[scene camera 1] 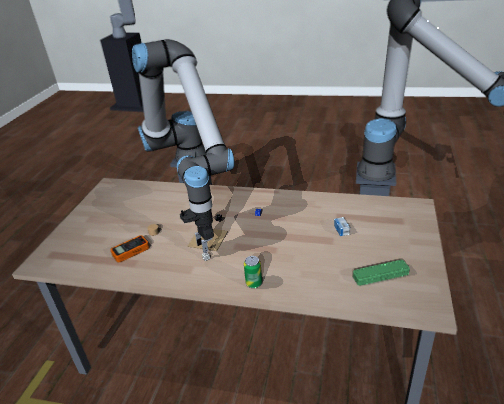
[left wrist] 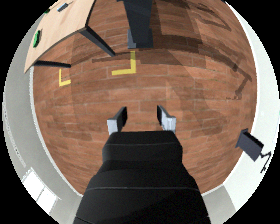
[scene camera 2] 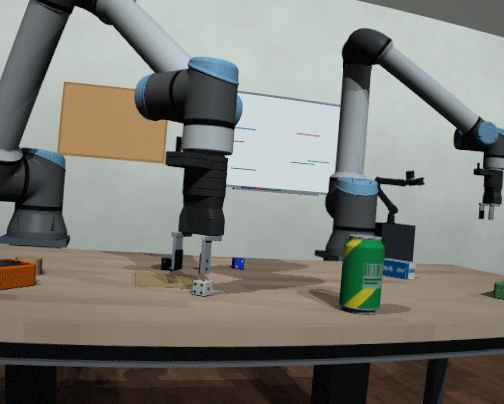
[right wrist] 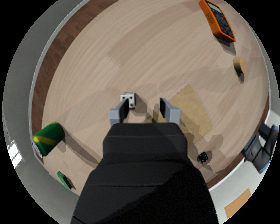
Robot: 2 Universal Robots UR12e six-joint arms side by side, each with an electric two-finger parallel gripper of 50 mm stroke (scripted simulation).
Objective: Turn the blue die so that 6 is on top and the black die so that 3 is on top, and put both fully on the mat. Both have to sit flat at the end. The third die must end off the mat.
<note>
The pictures show: my left gripper, my right gripper, a tan mat and a green block.
My right gripper also shows in the right wrist view.
</note>
